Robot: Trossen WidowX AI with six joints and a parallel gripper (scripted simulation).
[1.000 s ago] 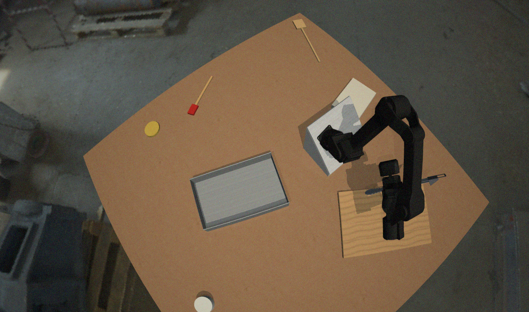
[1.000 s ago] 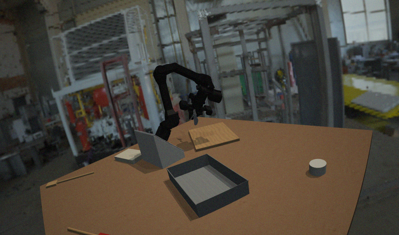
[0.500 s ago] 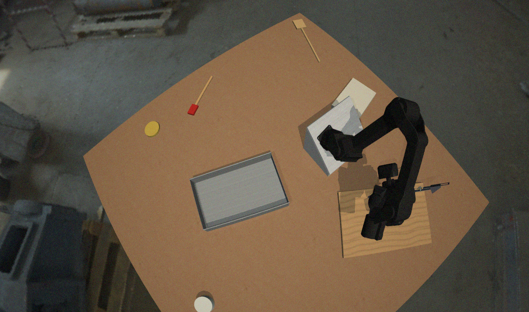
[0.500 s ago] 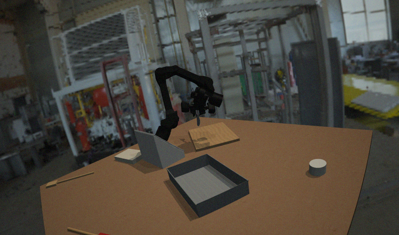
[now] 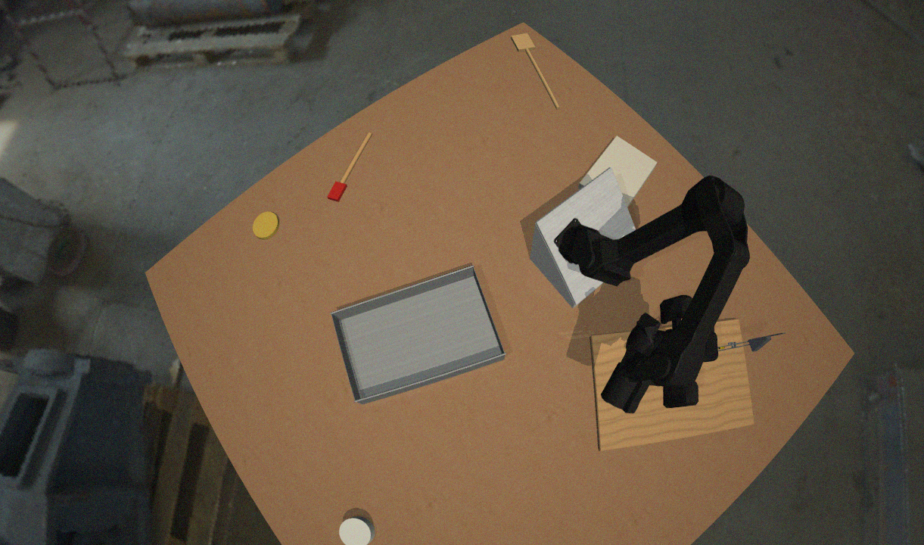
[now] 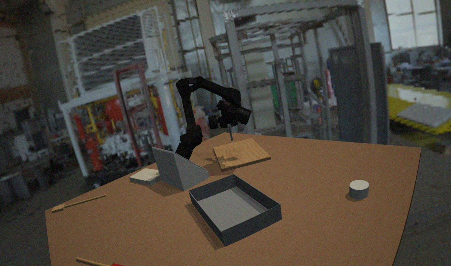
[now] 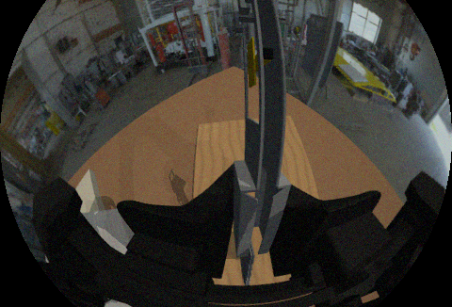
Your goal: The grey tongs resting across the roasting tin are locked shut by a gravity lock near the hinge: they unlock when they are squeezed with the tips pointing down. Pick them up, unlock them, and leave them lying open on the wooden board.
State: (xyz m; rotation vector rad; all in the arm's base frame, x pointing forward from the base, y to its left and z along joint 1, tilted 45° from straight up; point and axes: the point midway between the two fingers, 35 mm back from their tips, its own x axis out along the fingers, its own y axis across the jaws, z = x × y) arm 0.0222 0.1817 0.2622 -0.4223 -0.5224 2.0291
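My gripper tip is now 2 cm short of the wooden board, 2 cm to the right of it and 15 cm above it. Round my gripper tip: roasting tin (32 cm ahead, 44 cm to the right, 13 cm below); then cream slab (27 cm behind, 38 cm to the right, 14 cm below); then white cylinder (69 cm ahead, 23 cm to the right, 14 cm below).
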